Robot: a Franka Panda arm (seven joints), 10 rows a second.
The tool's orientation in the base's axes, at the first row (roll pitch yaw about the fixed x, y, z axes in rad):
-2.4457 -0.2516 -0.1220
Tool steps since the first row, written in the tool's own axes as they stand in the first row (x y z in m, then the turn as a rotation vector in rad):
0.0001 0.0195 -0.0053 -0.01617 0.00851 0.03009
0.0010 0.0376 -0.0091 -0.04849 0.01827 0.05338
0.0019 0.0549 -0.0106 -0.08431 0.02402 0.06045
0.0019 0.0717 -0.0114 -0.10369 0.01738 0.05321
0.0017 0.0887 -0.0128 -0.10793 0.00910 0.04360
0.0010 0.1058 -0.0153 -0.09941 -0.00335 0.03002
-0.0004 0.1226 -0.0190 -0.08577 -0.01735 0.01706
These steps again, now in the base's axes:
-0.0001 -0.0185 -0.0081 -0.00694 0.01370 -0.03168
0.0010 -0.0351 -0.0163 -0.03114 0.02417 -0.06309
0.0026 -0.0496 -0.0257 -0.06331 0.02823 -0.08084
0.0034 -0.0632 -0.0356 -0.08431 0.03126 -0.07616
0.0040 -0.0773 -0.0451 -0.09149 0.03234 -0.06493
0.0037 -0.0921 -0.0541 -0.08775 0.03274 -0.04498
0.0025 -0.1074 -0.0621 -0.07901 0.03412 -0.02326

